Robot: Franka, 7 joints.
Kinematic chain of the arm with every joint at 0, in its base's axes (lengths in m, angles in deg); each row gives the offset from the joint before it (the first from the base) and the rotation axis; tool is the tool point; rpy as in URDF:
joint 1: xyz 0 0 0.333 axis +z
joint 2: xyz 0 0 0 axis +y
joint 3: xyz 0 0 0.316 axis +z
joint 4: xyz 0.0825 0 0 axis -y
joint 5: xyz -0.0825 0 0.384 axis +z
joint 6: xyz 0 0 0 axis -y
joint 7: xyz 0.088 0 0 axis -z
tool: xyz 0 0 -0.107 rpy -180 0 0
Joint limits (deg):
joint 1: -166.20..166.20
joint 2: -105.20..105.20
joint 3: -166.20..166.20
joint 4: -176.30..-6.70
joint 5: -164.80..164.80
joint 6: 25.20..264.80
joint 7: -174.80..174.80
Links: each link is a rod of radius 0.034 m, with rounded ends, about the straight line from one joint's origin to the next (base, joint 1, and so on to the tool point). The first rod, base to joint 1, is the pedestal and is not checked.
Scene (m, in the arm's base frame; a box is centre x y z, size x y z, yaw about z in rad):
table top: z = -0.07
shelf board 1: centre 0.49 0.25 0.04 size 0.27 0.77 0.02 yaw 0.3
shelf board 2: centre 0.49 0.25 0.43 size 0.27 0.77 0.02 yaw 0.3
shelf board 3: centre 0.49 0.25 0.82 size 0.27 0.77 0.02 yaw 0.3
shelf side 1: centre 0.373 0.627 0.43 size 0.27 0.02 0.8 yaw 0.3
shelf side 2: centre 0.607 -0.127 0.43 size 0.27 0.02 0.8 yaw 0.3
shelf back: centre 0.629 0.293 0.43 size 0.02 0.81 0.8 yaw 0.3
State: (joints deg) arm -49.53 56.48 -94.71 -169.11 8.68 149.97 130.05
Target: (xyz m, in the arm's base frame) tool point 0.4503 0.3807 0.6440
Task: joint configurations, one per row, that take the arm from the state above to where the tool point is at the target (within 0.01 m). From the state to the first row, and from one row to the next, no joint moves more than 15 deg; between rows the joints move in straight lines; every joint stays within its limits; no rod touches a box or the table.
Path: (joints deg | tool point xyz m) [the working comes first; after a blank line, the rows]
Joints at the target: -152.64 4.02 -166.20 -109.80 15.45 163.81 130.05
Straight joint move there: clear.

1: -64.26 48.99 -104.92 -160.64 9.65 151.95 130.05 | -0.3834 0.0012 0.3153
2: -78.99 41.49 -115.14 -152.17 10.62 153.92 130.05 | -0.4136 0.1220 0.3892
3: -93.72 34.00 -125.35 -143.69 11.58 155.90 130.05 | -0.3735 0.2795 0.4674
4: -108.45 26.50 -135.56 -135.22 12.55 157.88 130.05 | -0.2436 0.4295 0.5379
5: -123.18 19.01 -145.77 -126.75 13.52 159.86 130.05 | -0.0336 0.5193 0.5925
6: -137.91 11.51 -155.99 -118.28 14.49 161.83 130.05 | 0.2171 0.5076 0.6274
7: -152.64 4.02 -166.20 -109.80 15.45 163.81 130.05 | 0.4502 0.3807 0.6441

